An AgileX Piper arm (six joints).
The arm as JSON. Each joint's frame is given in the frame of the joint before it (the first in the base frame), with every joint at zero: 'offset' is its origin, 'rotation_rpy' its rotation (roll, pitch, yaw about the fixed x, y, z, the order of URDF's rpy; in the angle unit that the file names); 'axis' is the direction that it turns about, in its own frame. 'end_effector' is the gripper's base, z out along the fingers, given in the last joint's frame.
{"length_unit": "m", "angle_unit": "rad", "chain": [
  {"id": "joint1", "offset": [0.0, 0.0, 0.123], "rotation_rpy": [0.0, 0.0, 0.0], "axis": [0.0, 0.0, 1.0]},
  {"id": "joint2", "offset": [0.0, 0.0, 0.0], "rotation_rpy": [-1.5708, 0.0, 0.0], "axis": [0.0, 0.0, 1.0]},
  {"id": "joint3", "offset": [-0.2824, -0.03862, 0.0], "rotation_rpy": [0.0, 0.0, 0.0], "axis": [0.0, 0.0, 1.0]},
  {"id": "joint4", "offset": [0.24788, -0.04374, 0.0], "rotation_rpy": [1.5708, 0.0, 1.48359], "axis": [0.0, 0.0, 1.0]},
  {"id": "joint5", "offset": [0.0, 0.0, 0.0], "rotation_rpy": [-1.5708, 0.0, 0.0], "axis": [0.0, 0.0, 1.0]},
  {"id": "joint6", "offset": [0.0, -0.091, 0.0], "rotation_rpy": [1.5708, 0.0, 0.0], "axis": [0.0, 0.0, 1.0]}
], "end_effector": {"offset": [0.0, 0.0, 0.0], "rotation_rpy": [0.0, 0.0, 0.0]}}
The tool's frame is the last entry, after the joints.
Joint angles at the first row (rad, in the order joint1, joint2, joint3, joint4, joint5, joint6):
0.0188 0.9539 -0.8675 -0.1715 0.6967 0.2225
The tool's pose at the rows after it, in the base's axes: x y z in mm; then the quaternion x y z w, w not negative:
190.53 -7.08 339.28 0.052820 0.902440 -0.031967 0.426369
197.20 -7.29 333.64 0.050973 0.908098 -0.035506 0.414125
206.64 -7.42 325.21 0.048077 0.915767 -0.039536 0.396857
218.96 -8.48 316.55 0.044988 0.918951 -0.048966 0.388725
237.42 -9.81 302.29 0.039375 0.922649 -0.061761 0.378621
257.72 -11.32 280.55 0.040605 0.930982 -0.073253 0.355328
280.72 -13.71 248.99 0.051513 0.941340 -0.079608 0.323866
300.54 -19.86 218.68 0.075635 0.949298 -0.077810 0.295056
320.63 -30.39 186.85 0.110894 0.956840 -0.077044 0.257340
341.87 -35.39 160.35 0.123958 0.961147 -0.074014 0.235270
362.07 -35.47 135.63 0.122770 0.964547 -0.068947 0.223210
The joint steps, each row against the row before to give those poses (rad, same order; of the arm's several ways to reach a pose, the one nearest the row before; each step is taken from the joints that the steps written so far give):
0.0000 0.0072 0.0000 -0.0124 -0.0018 0.0000
-0.0001 0.0304 0.0001 -0.0064 -0.0029 0.0008
0.0000 0.0440 0.0000 -0.0068 -0.0056 0.0000
0.0000 0.0518 -0.0001 -0.0318 -0.0313 0.0176
0.0001 0.0797 0.0000 -0.0516 -0.0531 0.0320
0.0000 0.1015 0.0000 -0.0611 -0.0434 0.0580
-0.0057 0.1321 -0.0008 -0.0650 -0.0542 0.0864
-0.0225 0.1266 -0.0138 -0.0319 -0.0478 0.0729
-0.0330 0.1399 -0.0412 -0.0102 -0.0182 0.0603
-0.0142 0.1276 -0.0608 -0.0009 -0.0222 0.0228
0.0000 0.1154 -0.0639 0.0000 -0.0290 0.0063

